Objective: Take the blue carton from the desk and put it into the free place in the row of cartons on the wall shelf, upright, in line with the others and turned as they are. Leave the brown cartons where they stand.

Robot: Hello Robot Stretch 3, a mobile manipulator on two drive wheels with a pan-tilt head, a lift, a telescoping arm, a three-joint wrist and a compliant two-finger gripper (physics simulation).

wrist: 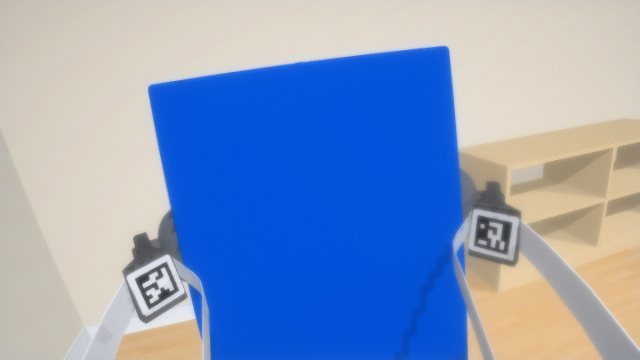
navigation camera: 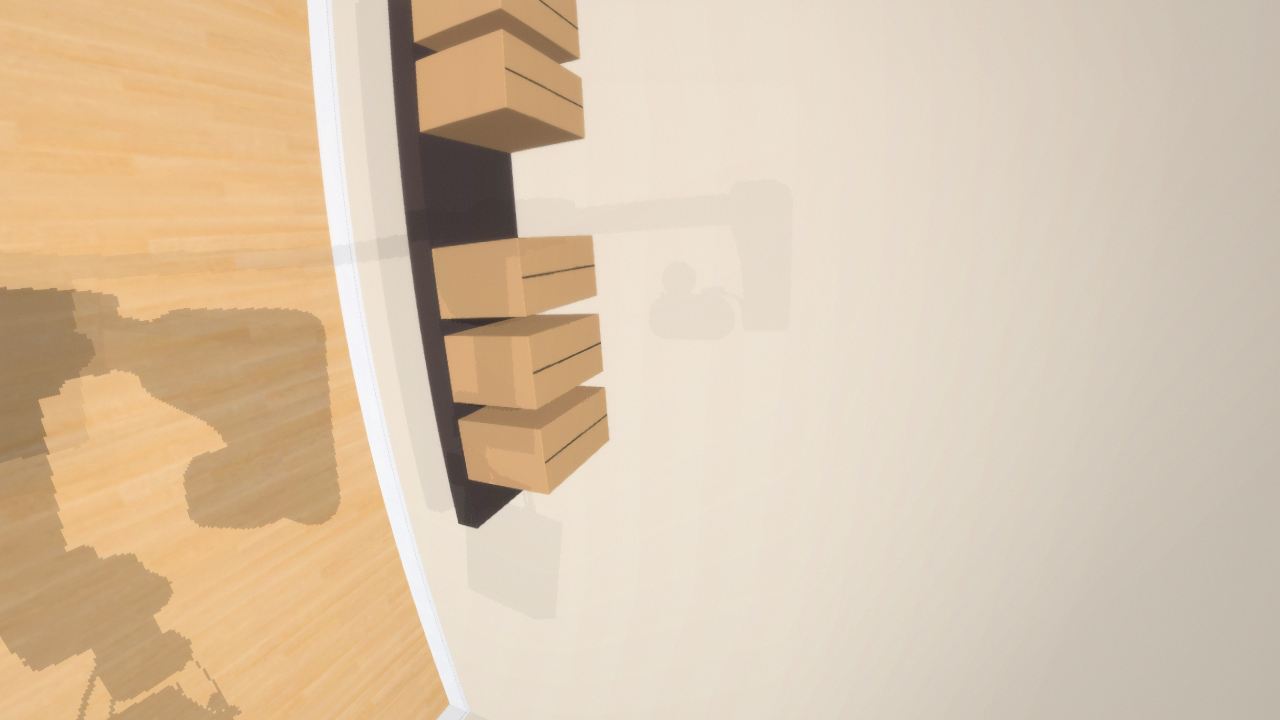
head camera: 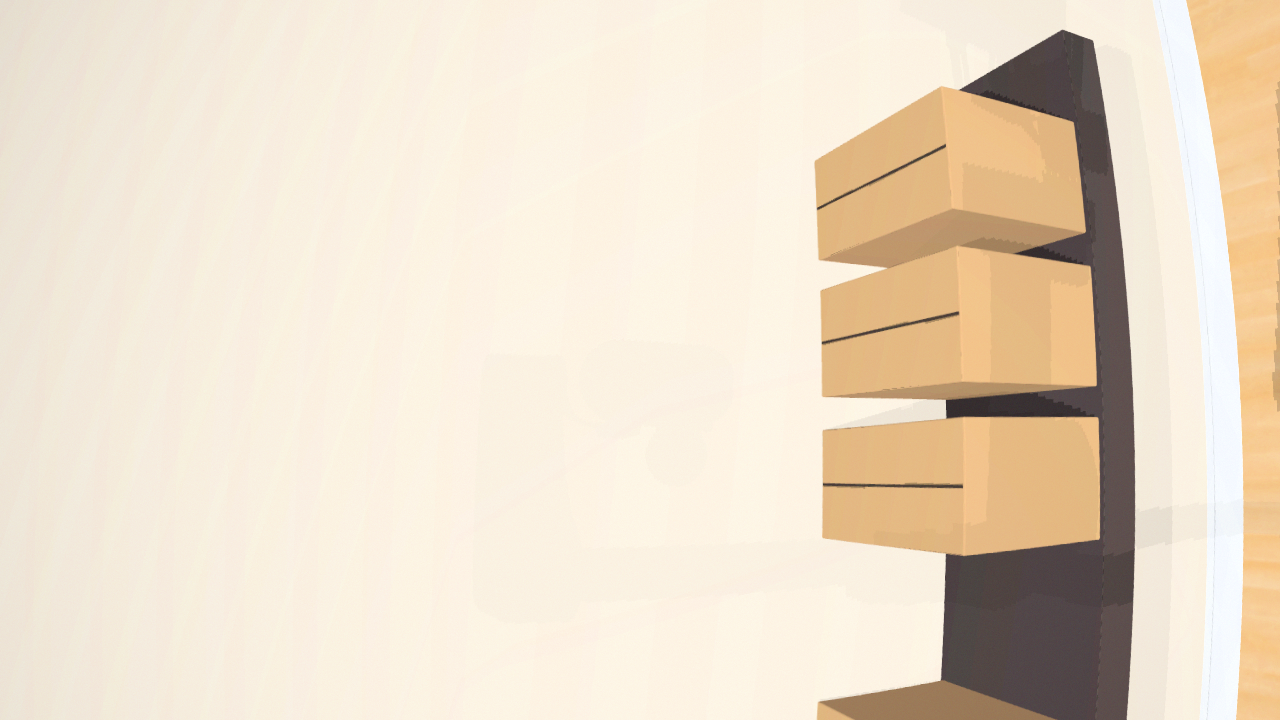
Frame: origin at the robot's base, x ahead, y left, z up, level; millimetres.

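Seen in the pictures: gripper, fingertip midpoint: [wrist: 318, 211].
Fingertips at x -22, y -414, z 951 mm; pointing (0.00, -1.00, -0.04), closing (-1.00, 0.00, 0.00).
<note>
A point is followed by its place in that frame.
The blue carton [wrist: 310, 200] @[y -369, x -19, z 976 mm] fills the middle of the wrist view, slightly tilted in the picture. My gripper [wrist: 318, 211] @[y -414, x -22, z 951 mm] is shut on it, one fingertip pressed on each side; its lower part runs out of the picture. The dark wall shelf [head camera: 1024, 608] @[y 270, x 706, z 646 mm] [navigation camera: 465, 192] @[y 285, x 695, z 646 mm] shows in the head and navigation views, which lie sideways. On it stand brown cartons, among them one [head camera: 1029, 483] @[y 113, x 621, z 747 mm] [navigation camera: 478, 277] @[y 118, x 620, z 743 mm] at one side of the free place and another [head camera: 939, 702] @[y 388, x 752, z 710 mm] [navigation camera: 460, 85] @[y 416, x 572, z 741 mm] at the other side. The gripper and the blue carton do not show in the head and navigation views.
Two more brown cartons [head camera: 1024, 322] @[y -32, x 644, z 747 mm] [head camera: 1011, 165] @[y -182, x 668, z 747 mm] stand towards one shelf end. A light wooden shelf unit [wrist: 487, 157] @[y -1517, x -812, z 610 mm] stands on the floor at the right in the wrist view, against a wall. Shadows of the robot fall on the wall and the wooden floor [navigation camera: 179, 179] @[y 379, x 453, z 0 mm].
</note>
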